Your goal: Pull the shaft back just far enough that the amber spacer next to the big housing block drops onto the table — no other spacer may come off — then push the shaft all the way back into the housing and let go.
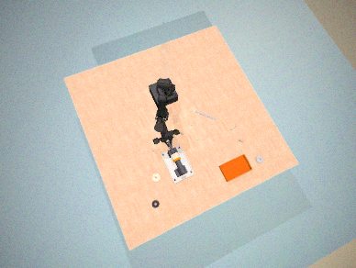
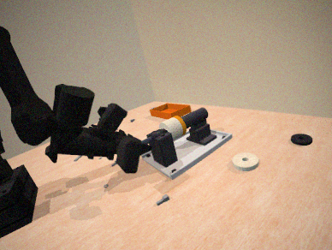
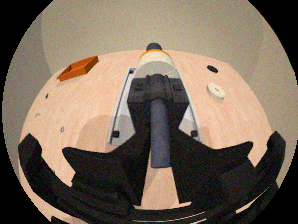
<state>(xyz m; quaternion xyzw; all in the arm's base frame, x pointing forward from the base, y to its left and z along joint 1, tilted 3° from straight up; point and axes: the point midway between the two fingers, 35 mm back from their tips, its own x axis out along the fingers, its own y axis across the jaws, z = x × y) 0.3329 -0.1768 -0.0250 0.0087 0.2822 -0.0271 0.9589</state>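
My gripper tip is 70 mm short of the shaft and 20 mm below it. The rest, counted from my gripper tip: cream washer (130 mm ahead, 180 mm to the right, 60 mm below); black washer (280 mm ahead, 260 mm to the right, 60 mm below); amber spacer (100 mm ahead, 10 mm to the right, 20 mm above).
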